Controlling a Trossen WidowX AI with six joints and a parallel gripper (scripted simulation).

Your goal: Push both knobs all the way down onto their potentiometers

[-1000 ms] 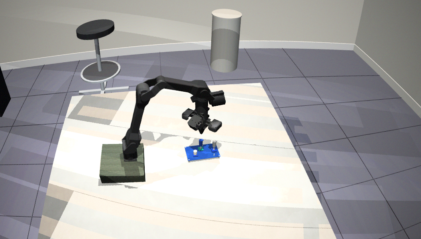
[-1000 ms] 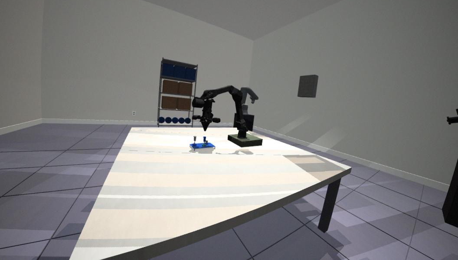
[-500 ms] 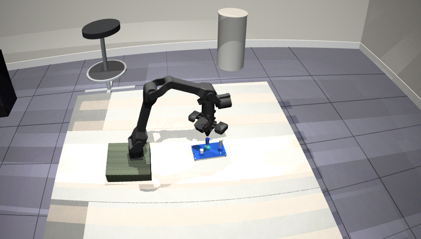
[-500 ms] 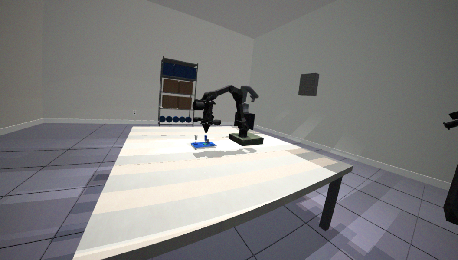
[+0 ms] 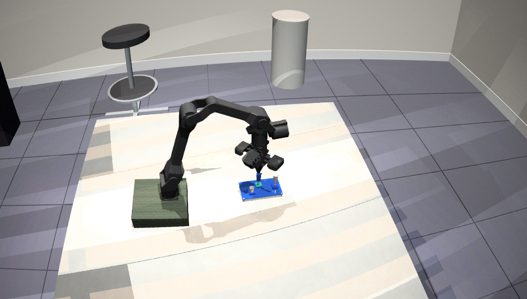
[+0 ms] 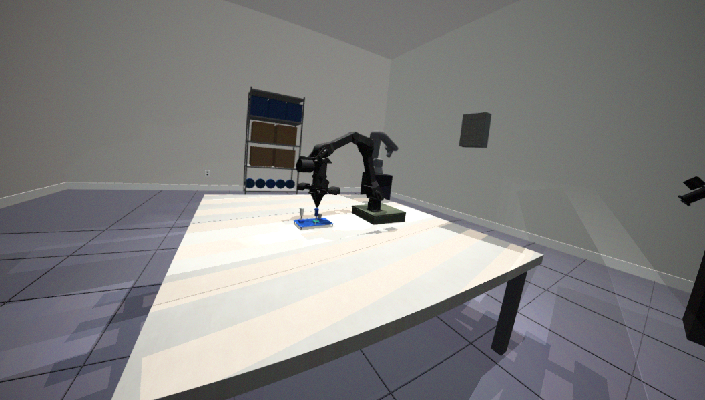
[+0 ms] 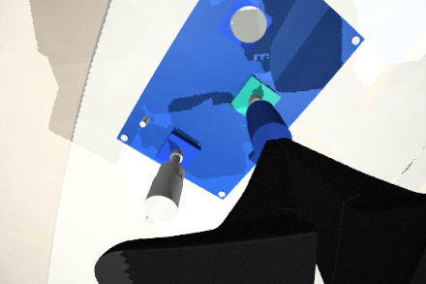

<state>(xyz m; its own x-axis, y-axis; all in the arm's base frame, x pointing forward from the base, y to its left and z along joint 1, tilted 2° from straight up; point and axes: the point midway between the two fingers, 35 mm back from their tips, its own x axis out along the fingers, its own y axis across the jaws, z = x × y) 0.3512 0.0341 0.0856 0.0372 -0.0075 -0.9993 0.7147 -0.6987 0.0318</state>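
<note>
Right now the dark blue knob is 2 cm below my gripper tip. From my gripper tip the other things lie so: grey knob (6 cm ahead, 2 cm to the right, 2 cm below).
</note>
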